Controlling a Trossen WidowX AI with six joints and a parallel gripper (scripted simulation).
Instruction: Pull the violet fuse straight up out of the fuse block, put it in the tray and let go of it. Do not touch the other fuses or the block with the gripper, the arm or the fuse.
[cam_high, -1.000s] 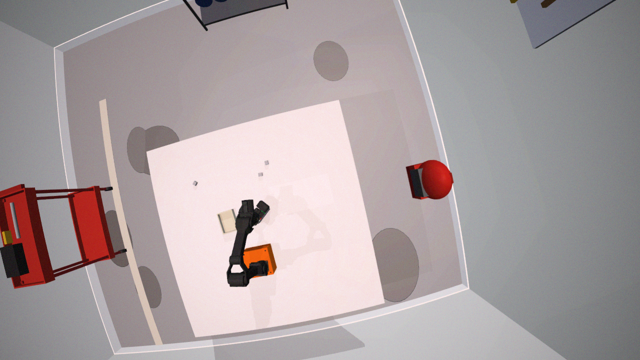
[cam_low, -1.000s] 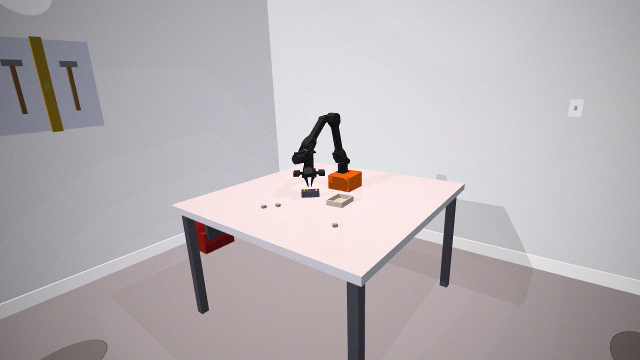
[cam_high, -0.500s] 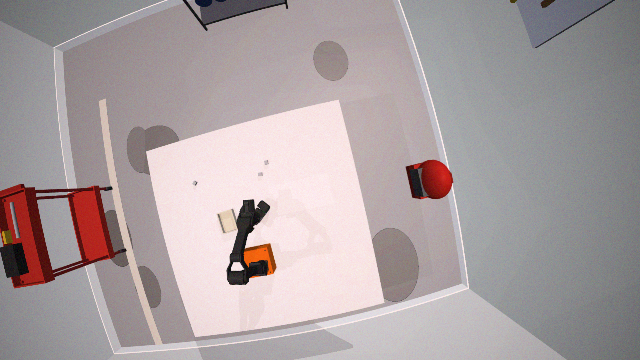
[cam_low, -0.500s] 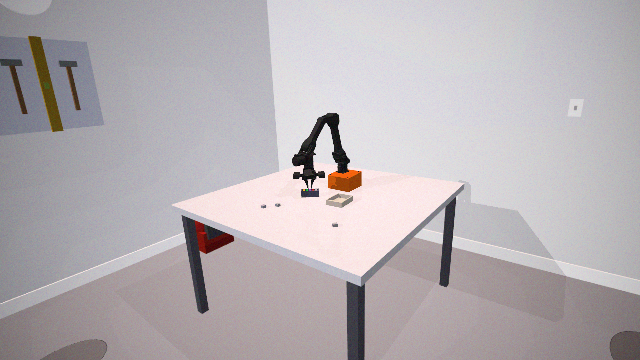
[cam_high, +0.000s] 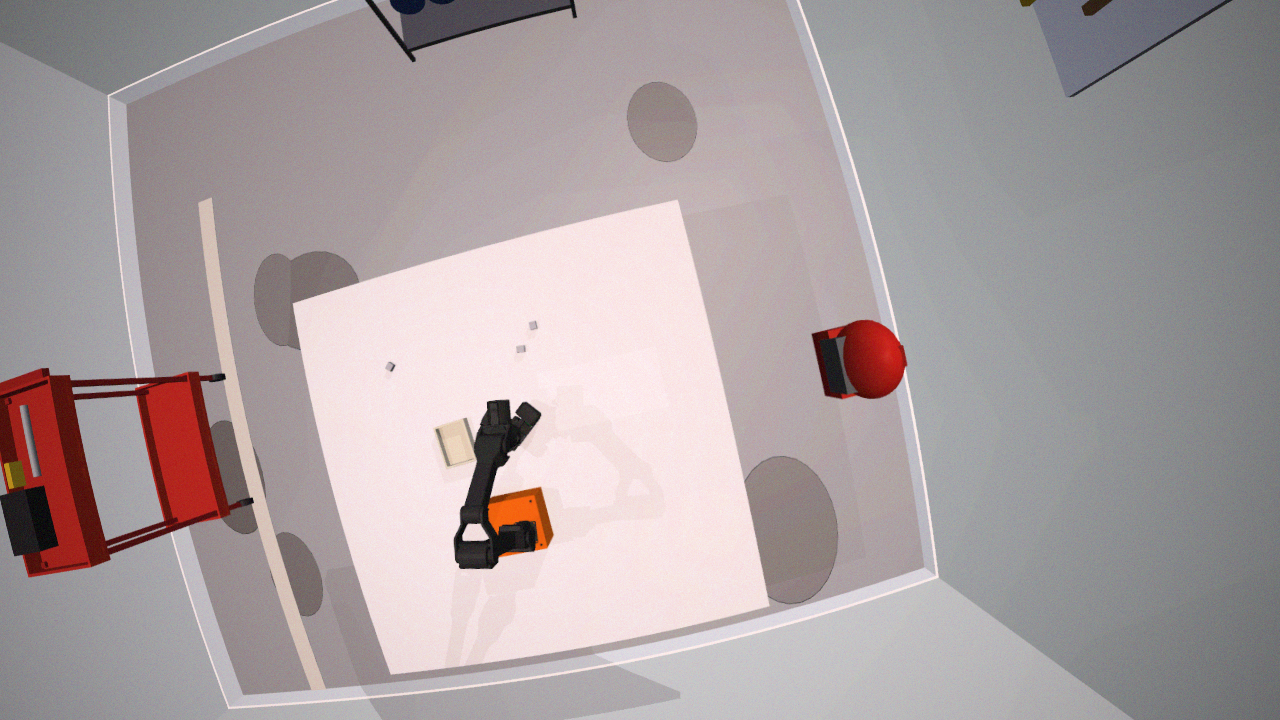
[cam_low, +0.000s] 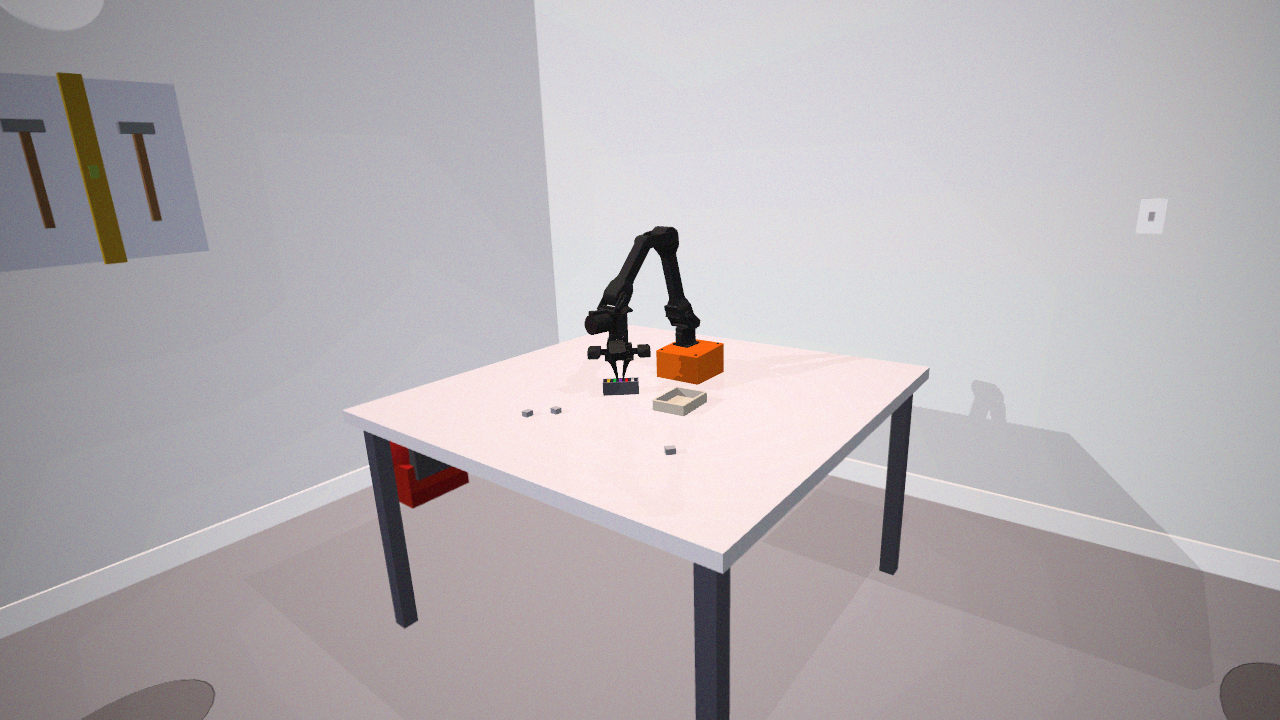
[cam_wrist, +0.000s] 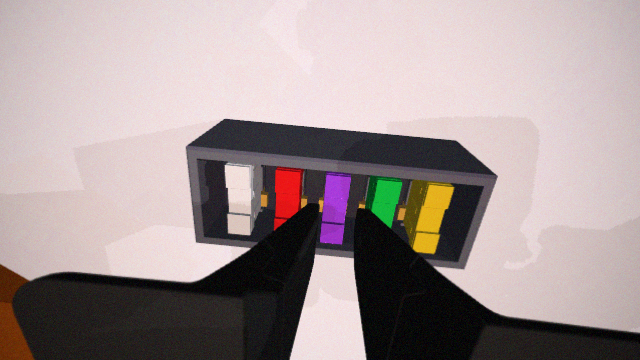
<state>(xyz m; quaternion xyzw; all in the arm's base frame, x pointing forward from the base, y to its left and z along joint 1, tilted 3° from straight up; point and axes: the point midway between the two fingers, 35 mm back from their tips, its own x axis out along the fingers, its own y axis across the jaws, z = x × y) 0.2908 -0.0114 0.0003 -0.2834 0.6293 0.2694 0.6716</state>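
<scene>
Now: the violet fuse 20 mm below my gripper tip. From my gripper tip the other things lie so: tray: 220 mm to the left, 40 mm below, 30 mm behind.
</scene>
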